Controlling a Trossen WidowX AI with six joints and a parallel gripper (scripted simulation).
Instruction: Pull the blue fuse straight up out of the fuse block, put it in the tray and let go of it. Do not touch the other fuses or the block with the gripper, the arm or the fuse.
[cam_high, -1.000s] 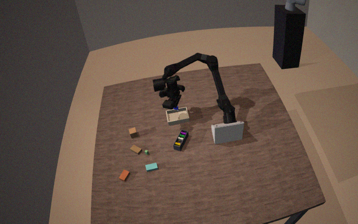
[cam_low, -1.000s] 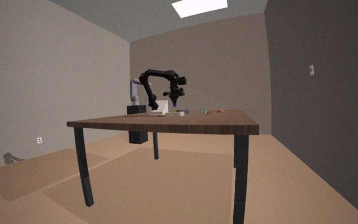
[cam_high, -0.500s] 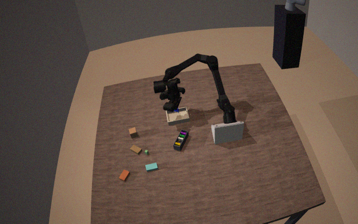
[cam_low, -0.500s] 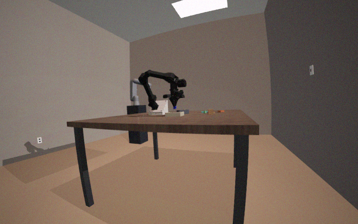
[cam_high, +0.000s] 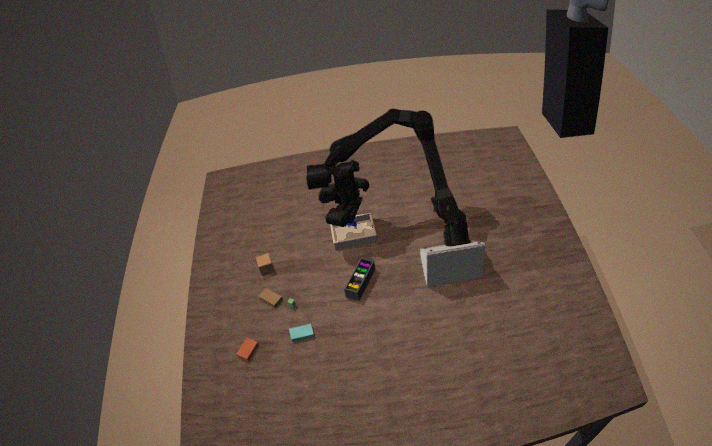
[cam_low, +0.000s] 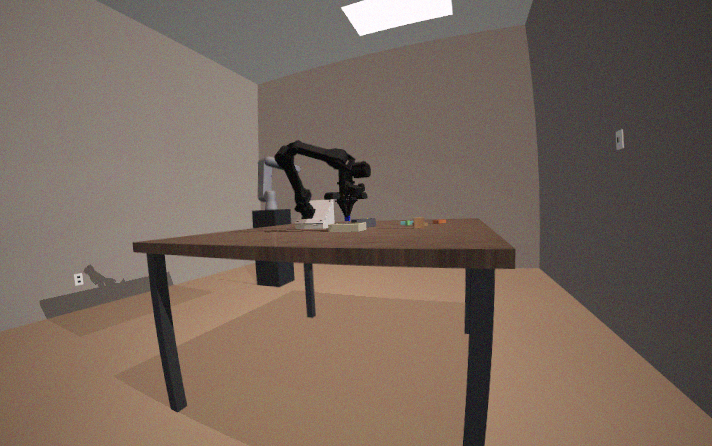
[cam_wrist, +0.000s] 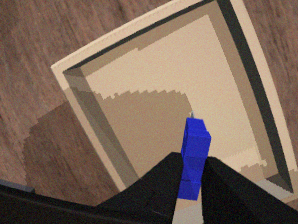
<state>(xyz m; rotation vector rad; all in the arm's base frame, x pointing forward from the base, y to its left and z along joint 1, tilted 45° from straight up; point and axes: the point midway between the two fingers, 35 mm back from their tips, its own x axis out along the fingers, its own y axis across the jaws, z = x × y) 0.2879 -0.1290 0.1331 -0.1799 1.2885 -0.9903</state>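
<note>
My gripper tip is 1 cm above the blue fuse. Also, from my gripper tip: tan cube 28 cm ahead, 8 cm to the left, 4 cm below; then beige tray 6 cm below; then green cube 21 cm ahead, 24 cm to the left, 5 cm below.
</note>
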